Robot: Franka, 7 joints.
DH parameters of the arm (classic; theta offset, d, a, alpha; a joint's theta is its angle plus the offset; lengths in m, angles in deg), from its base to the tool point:
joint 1: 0 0.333 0 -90
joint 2: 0 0 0 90
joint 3: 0 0.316 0.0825 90
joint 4: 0 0 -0.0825 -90
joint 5: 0 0.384 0 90
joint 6: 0 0 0.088 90
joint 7: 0 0.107 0 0
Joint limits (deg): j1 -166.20..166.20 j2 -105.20..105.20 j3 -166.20..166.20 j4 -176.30..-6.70 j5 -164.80..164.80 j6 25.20..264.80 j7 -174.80..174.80
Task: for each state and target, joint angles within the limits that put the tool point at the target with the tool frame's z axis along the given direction. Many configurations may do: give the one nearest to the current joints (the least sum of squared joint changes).
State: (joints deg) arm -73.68 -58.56 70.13 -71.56 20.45 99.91 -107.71
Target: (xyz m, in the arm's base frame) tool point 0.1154 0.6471 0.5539 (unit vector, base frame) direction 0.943 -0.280 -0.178
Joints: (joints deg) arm -43.39 -82.84 70.71 -82.75 12.65 106.34 -107.71
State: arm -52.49 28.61 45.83 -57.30 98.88 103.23 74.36
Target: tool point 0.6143 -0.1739 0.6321 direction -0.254 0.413 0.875
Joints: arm -66.18 43.77 65.63 -83.35 112.61 65.49 74.36
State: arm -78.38 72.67 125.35 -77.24 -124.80 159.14 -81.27
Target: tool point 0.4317 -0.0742 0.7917 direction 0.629 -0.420 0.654
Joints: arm -110.77 53.70 135.48 -116.27 -164.80 120.30 -81.27
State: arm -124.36 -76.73 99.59 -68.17 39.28 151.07 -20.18
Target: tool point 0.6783 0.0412 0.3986 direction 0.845 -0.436 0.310
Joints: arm -122.12 -97.45 87.72 -101.07 51.49 200.95 -20.18
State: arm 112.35 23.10 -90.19 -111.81 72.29 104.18 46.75
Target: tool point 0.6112 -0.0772 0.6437 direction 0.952 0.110 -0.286
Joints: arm 72.92 30.78 -95.18 -98.26 97.30 146.03 46.75
